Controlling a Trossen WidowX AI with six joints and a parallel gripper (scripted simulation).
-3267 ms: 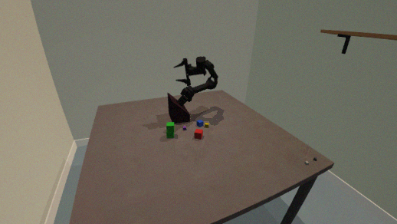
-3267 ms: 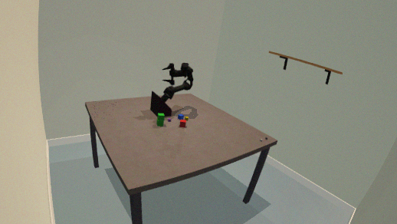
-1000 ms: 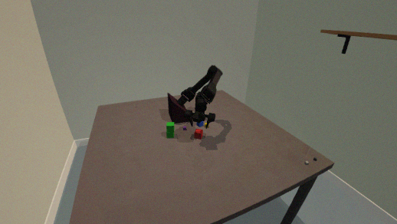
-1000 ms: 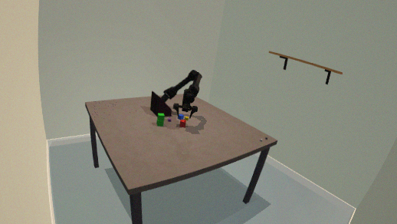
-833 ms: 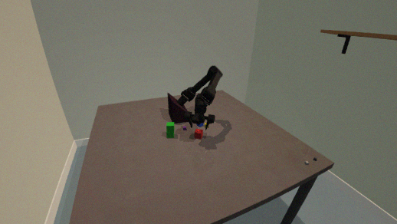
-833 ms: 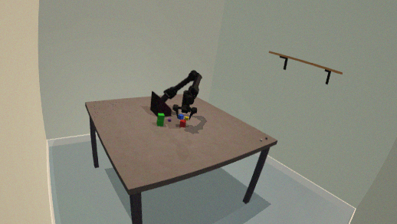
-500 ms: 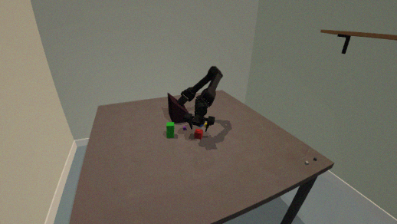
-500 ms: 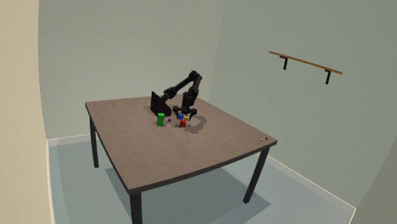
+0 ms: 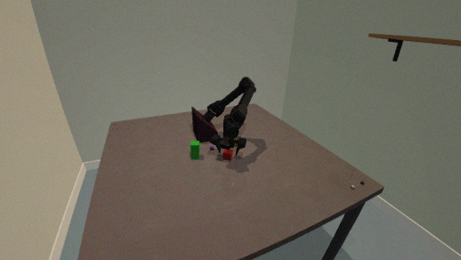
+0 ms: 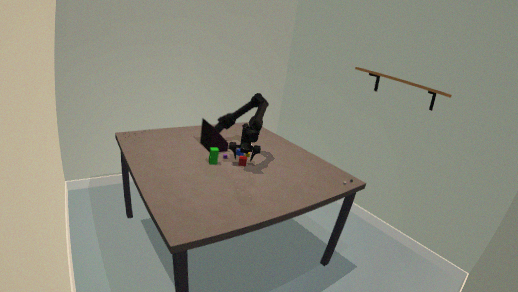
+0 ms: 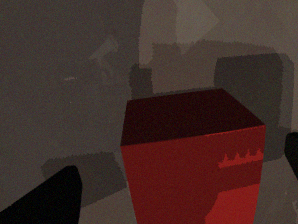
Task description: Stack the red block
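My gripper tip is right at the red block. Also, from my gripper tip: tiny purple block (110 mm behind, 70 mm to the right, 20 mm below); small yellow block (110 mm behind, 90 mm to the left, 10 mm below); blue block (140 mm behind, 50 mm to the left, 10 mm below).
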